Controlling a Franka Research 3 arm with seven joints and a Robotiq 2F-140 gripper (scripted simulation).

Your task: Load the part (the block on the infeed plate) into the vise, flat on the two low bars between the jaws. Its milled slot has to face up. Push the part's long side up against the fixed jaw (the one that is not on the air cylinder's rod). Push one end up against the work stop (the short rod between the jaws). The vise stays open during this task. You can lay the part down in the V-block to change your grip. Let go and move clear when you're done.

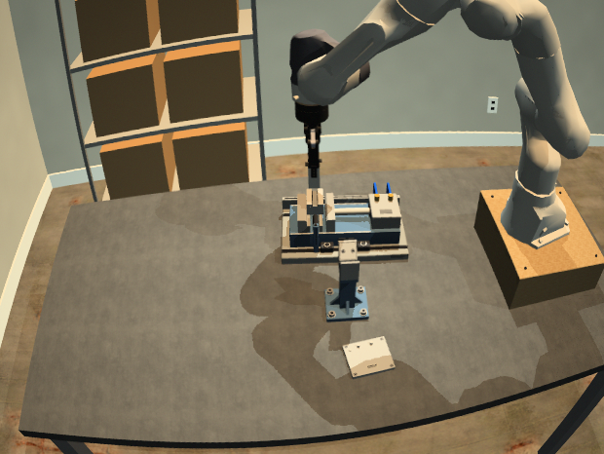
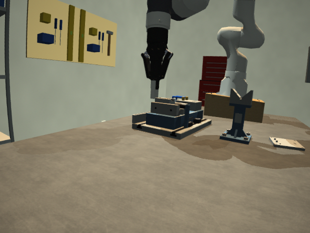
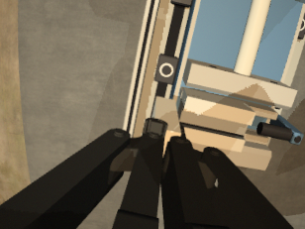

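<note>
The part is 50 mm to the left of my hand, 40 mm below it and 10 mm ahead of it. Also, from my hand: fixed jaw 60 mm to the left, 60 mm below, 40 mm ahead; moving jaw 70 mm to the left, 60 mm below, 20 mm behind; work stop rod 110 mm to the left, 50 mm below, 20 mm ahead.
</note>
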